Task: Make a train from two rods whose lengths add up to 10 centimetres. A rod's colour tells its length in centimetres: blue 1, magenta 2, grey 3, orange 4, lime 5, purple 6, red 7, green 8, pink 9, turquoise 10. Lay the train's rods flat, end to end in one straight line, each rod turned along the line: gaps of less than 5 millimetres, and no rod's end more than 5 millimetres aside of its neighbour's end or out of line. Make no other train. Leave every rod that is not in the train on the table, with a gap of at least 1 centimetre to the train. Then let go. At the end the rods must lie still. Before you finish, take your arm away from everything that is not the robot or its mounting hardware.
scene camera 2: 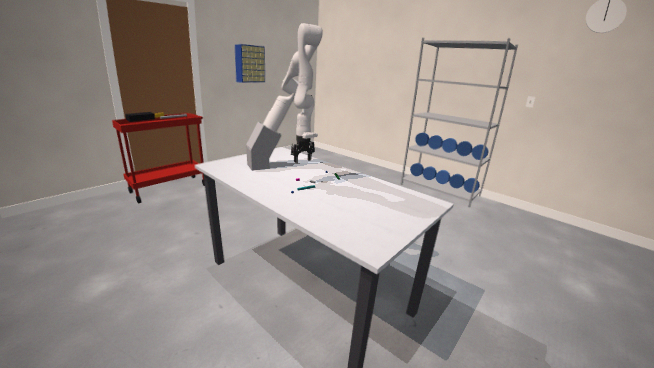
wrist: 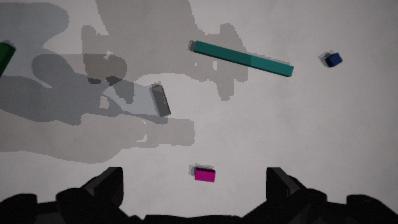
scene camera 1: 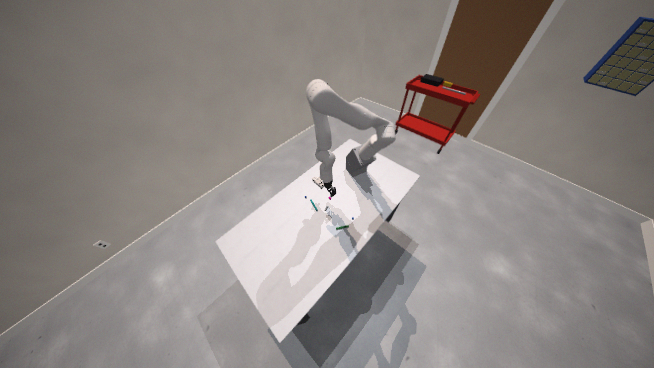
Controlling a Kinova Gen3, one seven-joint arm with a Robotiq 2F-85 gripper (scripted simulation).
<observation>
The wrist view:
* my gripper: 194, 182
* turquoise rod: 203, 48
</observation>
